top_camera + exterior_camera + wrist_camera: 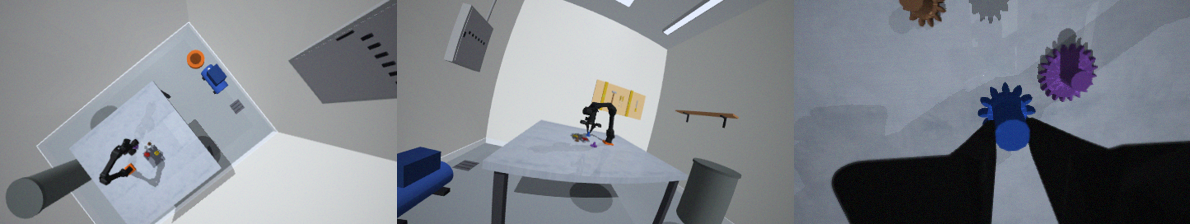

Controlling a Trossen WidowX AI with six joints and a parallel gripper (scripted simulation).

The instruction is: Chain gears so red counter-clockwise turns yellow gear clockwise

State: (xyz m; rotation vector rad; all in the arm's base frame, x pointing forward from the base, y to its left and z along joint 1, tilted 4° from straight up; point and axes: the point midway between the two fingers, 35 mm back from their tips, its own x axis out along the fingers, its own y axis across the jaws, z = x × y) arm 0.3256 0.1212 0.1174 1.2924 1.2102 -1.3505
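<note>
Right now the red gear is 160 mm to the right of my gripper tip, 100 mm below it and 50 mm behind it. Round my gripper tip: brown gear (100 mm below, 90 mm to the right, 60 mm ahead); blue gear (10 mm below); purple gear (100 mm below, 80 mm behind, 10 mm to the left).
</note>
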